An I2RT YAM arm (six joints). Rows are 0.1 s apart.
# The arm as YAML. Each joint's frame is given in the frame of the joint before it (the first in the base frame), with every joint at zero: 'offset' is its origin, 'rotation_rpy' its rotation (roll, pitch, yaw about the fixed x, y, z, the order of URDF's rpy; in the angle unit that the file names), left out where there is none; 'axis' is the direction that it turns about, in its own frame. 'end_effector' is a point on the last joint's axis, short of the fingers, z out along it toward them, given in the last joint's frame.
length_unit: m
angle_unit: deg
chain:
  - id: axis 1
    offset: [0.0, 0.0, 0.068]
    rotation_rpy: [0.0, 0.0, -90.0]
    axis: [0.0, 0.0, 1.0]
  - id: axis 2
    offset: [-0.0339, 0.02, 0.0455]
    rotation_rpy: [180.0, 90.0, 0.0]
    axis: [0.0, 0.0, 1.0]
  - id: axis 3
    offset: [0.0, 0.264, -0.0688]
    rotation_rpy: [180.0, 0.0, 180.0]
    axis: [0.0, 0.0, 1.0]
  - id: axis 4
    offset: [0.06, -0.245, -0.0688]
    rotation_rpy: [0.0, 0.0, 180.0]
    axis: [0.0, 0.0, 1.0]
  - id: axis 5
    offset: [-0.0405, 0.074, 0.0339]
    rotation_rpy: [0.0, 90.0, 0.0]
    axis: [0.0, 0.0, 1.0]
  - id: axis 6
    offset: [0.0, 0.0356, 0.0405]
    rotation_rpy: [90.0, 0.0, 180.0]
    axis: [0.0, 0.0, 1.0]
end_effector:
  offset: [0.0, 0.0, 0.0]
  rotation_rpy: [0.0, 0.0, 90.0]
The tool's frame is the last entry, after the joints.
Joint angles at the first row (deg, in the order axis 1, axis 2, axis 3, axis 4, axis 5, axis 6):
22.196 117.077 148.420 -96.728 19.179 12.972
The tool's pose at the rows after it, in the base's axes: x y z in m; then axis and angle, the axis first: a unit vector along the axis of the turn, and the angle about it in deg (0 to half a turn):
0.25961, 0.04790, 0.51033, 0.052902, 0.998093, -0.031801, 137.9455
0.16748, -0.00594, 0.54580, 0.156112, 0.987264, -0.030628, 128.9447
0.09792, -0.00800, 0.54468, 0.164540, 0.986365, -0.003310, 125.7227
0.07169, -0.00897, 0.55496, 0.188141, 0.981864, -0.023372, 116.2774
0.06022, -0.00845, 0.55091, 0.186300, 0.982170, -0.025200, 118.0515
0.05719, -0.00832, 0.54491, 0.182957, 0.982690, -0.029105, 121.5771
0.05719, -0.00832, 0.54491, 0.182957, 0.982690, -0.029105, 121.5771
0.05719, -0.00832, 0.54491, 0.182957, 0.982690, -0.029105, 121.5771
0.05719, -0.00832, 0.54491, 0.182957, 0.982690, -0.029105, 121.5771
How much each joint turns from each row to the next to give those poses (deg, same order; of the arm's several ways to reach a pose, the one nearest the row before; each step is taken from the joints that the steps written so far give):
-9.967 -15.977 -0.153 0.000 -5.901 0.415
-12.174 -15.235 -5.225 0.023 -3.409 -0.021
-2.578 -12.982 -9.394 -0.003 -3.934 0.022
0.003 -5.246 -2.341 6.428 3.457 -0.021
0.003 -1.158 0.000 -2.952 -0.019 0.002
-0.007 -0.022 -0.131 -3.453 -0.007 -0.003
0.000 0.000 0.000 0.000 0.000 0.000
0.000 0.000 0.000 0.000 0.000 0.000
0.000 0.000 0.000 0.000 0.000 0.000

